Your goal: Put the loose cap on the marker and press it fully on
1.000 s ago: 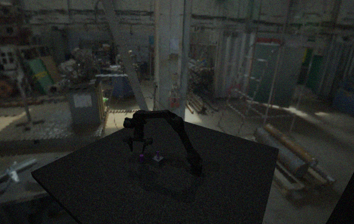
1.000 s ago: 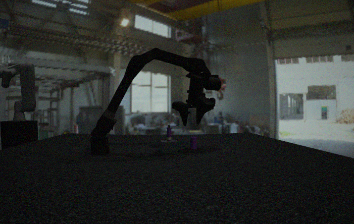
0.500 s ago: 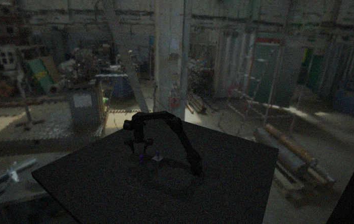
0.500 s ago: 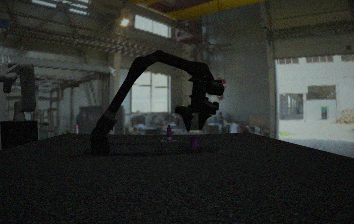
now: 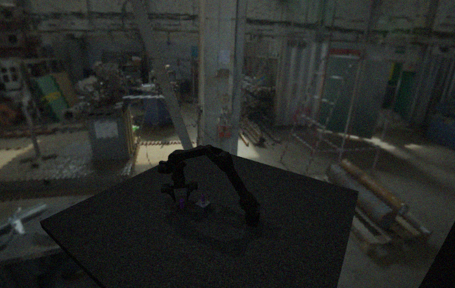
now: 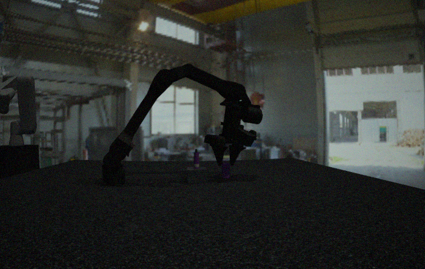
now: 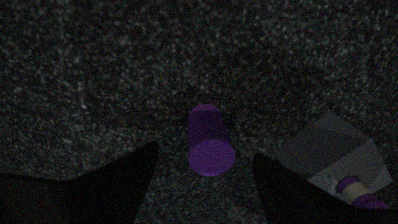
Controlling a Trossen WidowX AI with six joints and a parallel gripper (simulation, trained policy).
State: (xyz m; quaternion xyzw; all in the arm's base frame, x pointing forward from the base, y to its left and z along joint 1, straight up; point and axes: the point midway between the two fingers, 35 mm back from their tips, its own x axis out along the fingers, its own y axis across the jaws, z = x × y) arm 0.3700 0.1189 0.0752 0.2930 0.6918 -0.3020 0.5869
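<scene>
Right now my gripper tip is 2 cm above the purple cap. The rest, counted from my gripper tip: grey holder block: 10 cm behind, 6 cm to the right, 2 cm below; purple marker: 10 cm behind, 6 cm to the right, 4 cm above.
</scene>
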